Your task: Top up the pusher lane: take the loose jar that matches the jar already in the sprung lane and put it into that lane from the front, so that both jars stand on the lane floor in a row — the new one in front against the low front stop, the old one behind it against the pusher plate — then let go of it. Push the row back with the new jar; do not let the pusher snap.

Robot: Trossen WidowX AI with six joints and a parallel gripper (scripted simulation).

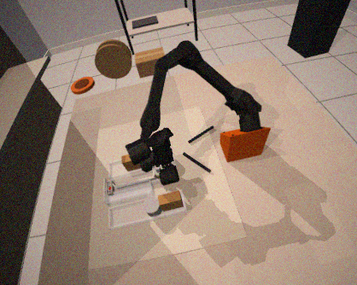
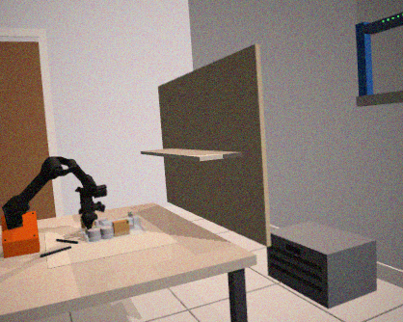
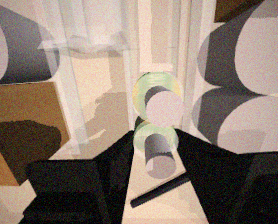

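Right now the clear rack is 14 cm ahead of my gripper tip, 1 cm to the left of it and 1 cm below it. From my gripper tip the other things lie so: red mark (23 cm ahead, 2 cm to the left, 4 cm above); pale plate (15 cm ahead, 2 cm to the left, 2 cm above).
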